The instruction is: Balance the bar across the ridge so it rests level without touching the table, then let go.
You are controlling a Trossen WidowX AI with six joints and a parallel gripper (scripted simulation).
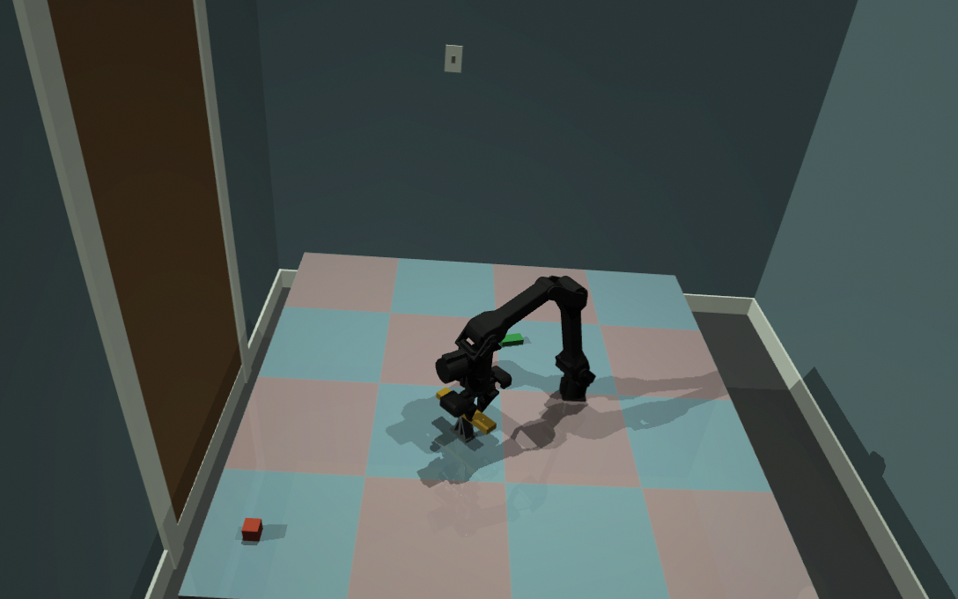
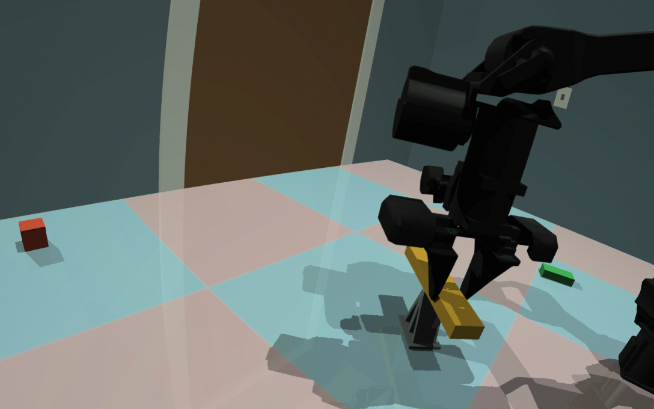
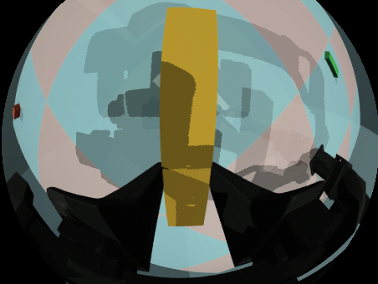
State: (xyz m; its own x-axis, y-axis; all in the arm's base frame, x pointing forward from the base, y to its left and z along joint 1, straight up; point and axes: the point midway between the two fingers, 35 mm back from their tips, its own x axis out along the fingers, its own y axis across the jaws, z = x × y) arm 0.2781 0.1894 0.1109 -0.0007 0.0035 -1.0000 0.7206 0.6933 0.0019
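Right now the yellow bar is 20 mm ahead of my gripper tip and 20 mm to the right of it. The rest, counted from my gripper tip: red cube (460 mm ahead, 310 mm to the left, 60 mm below); then green block (120 mm behind, 400 mm to the right, 70 mm below).
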